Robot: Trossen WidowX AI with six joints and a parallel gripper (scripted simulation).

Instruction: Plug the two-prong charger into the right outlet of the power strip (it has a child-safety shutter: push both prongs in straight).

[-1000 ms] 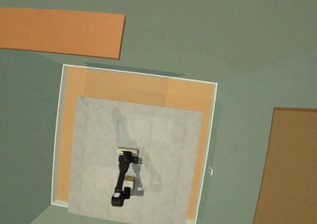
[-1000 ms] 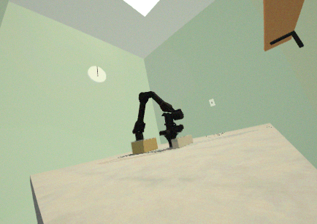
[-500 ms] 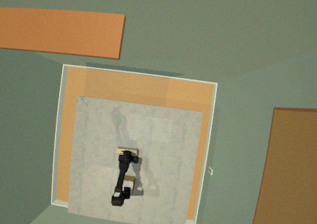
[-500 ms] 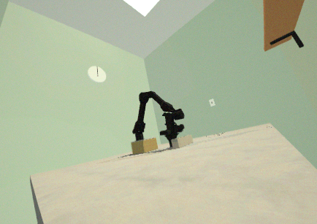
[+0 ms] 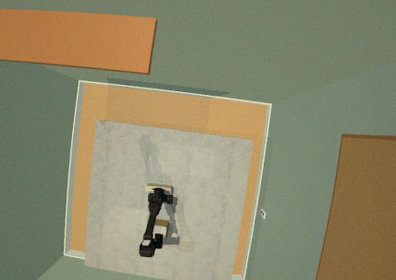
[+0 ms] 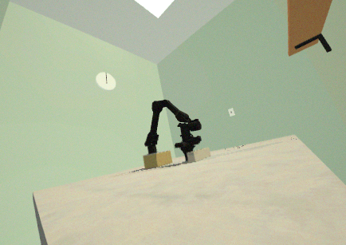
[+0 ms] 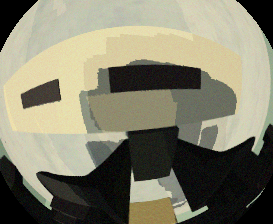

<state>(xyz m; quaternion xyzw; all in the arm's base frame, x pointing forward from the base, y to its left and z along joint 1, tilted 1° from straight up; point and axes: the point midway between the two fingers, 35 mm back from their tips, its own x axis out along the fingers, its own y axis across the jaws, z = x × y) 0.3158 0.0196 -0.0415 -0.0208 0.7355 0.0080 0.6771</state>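
Right now the black two-prong charger is 2 cm ahead of my gripper tip and 1 cm above it.
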